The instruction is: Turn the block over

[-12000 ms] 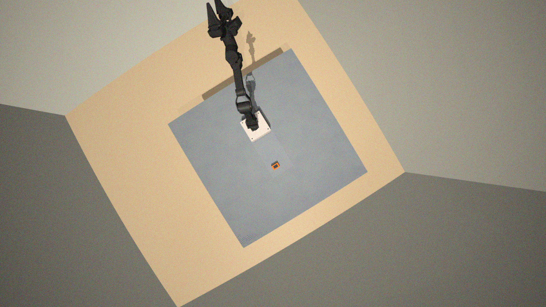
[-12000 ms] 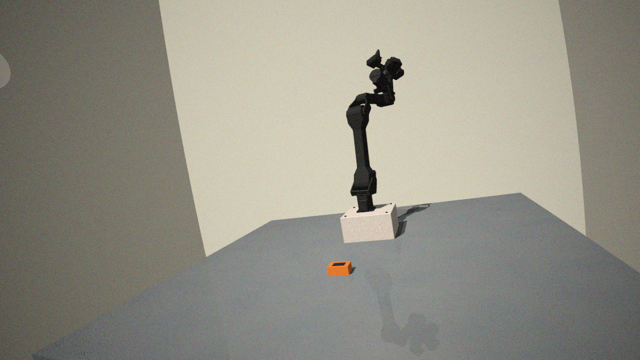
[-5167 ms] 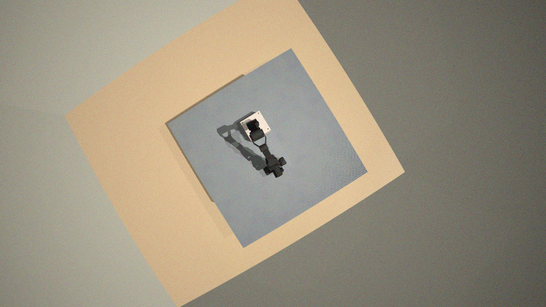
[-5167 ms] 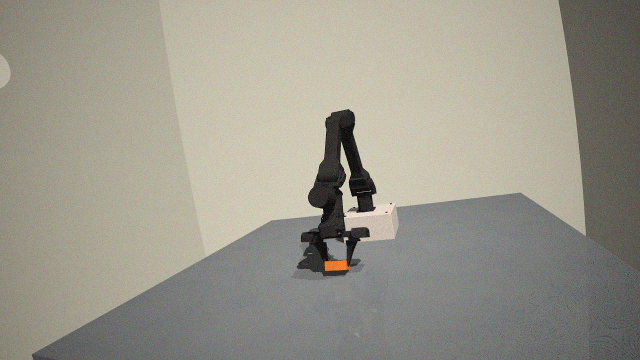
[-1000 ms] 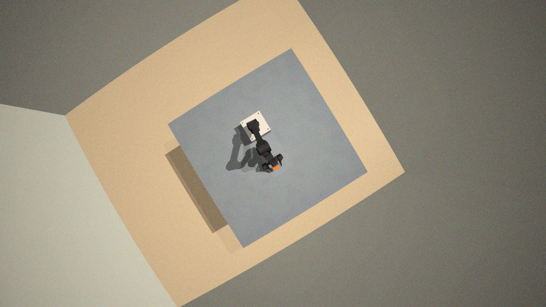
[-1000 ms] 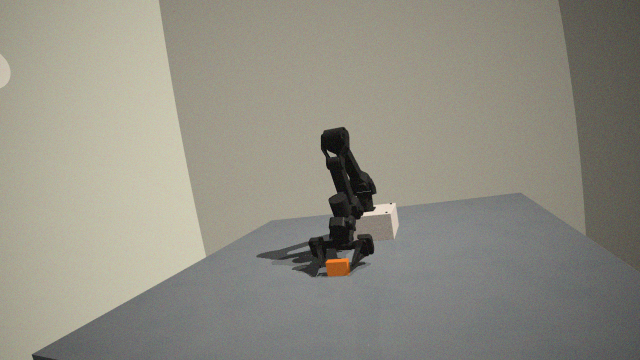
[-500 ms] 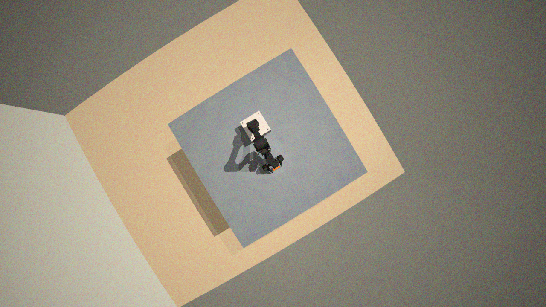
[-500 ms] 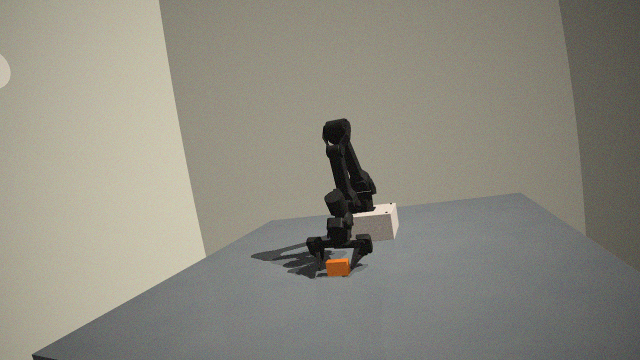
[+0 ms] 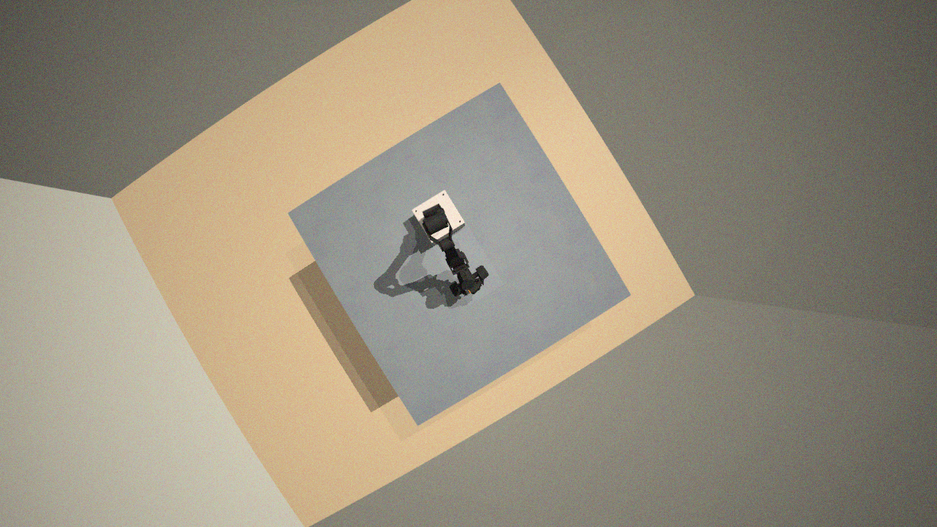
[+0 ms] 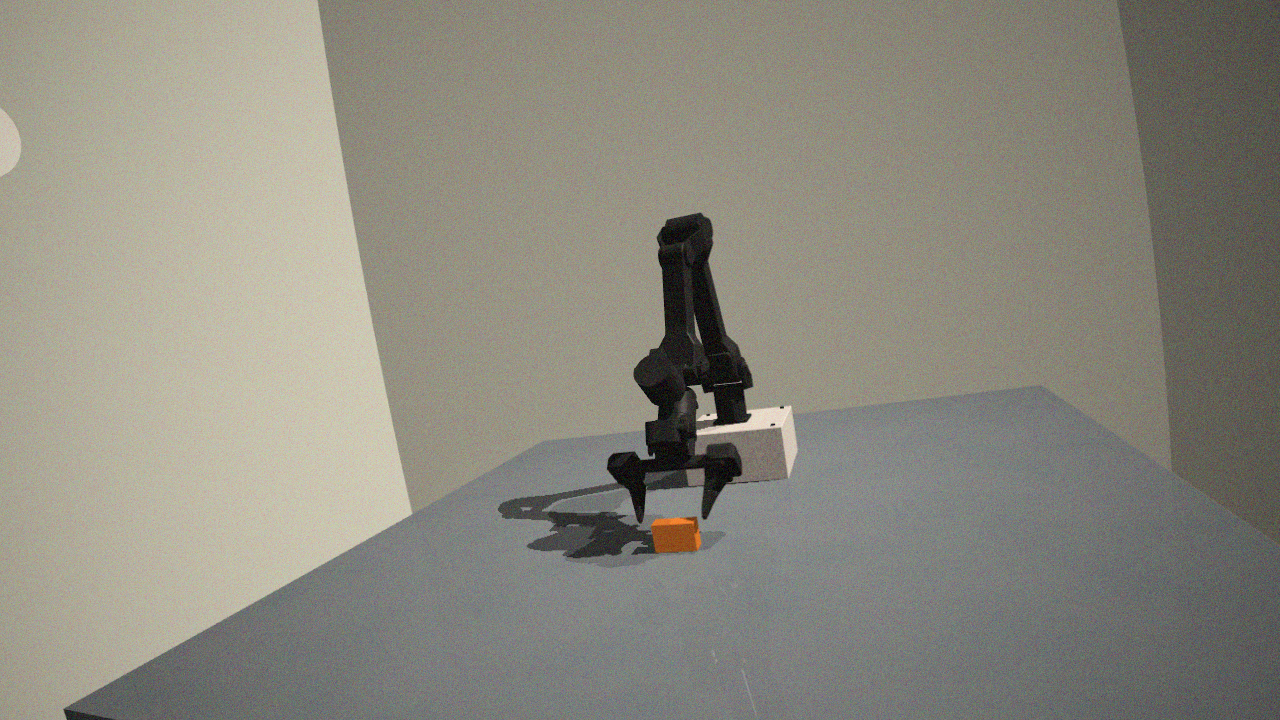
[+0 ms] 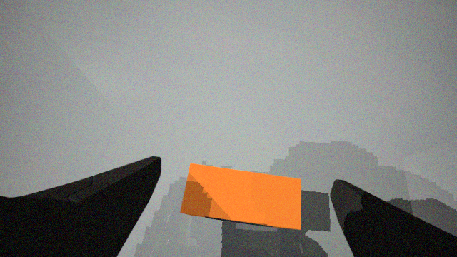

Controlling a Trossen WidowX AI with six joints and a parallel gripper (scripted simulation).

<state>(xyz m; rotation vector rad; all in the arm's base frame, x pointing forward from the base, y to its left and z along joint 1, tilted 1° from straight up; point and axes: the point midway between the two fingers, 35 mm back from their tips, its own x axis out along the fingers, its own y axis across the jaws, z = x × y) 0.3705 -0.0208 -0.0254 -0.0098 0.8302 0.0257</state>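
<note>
The orange block lies 2 cm behind my gripper tip and 2 cm below it.
</note>
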